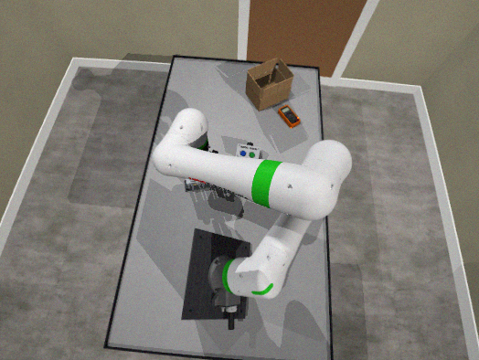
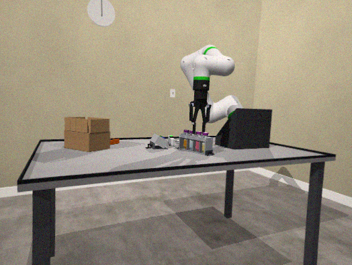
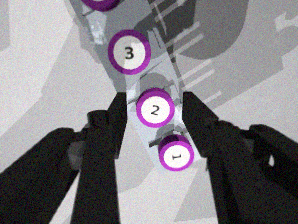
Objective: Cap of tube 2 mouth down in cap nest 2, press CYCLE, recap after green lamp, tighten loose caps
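My hand is 10 mm past the cap 1, 50 mm to the right of it and 30 mm above it. Round my hand: cap 3: 10 mm ahead, 50 mm to the right, 30 mm below; then purple cap marked 2: 30 mm below; then cap 4: 20 mm ahead, 100 mm to the right, 30 mm below.
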